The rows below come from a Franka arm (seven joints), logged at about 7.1 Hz.
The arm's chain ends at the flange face. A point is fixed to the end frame.
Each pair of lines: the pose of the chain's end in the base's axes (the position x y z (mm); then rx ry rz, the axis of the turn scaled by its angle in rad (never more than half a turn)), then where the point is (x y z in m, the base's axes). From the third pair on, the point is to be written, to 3 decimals.
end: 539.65 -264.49 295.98 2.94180 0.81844 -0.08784
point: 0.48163 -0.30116 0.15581
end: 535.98 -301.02 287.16 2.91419 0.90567 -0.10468
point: 0.47840 -0.34158 0.14788
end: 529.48 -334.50 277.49 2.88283 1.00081 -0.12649
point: 0.472 -0.379 0.139
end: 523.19 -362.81 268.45 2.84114 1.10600 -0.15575
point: 0.466 -0.412 0.132
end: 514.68 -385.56 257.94 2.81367 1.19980 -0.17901
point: 0.458 -0.438 0.122
